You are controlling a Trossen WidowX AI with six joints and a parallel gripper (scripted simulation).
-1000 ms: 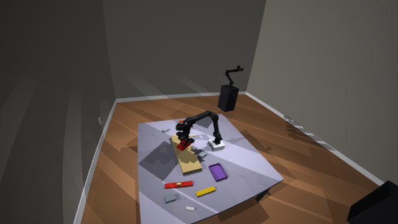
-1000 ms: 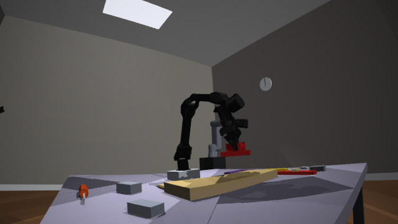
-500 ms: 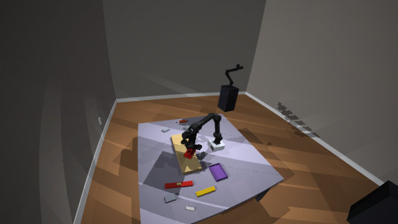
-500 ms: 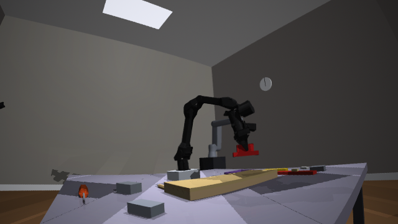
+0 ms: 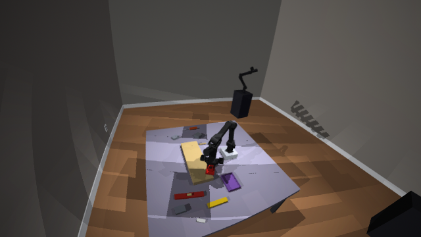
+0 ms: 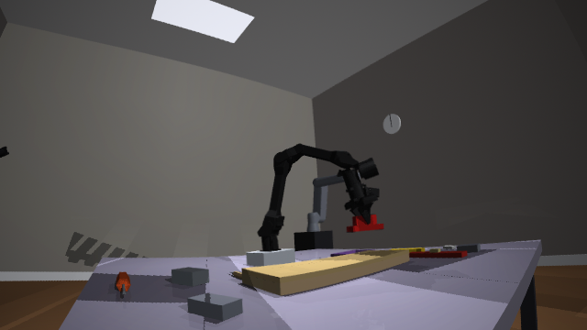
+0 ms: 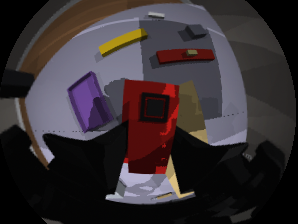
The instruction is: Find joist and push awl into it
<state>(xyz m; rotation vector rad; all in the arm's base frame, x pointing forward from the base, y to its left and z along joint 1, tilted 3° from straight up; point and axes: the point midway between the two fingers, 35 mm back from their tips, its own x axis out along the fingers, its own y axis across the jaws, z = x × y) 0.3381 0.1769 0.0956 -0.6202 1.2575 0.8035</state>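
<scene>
Right now my gripper tip is 150 mm past the purple tray, 120 mm to the right of it and 130 mm above it. Round my gripper tip: yellow bar (50 mm ahead, 240 mm to the left, 130 mm below); then red level (230 mm ahead, 90 mm to the left, 130 mm below); then red stud finder (10 mm to the left, 20 mm above).
</scene>
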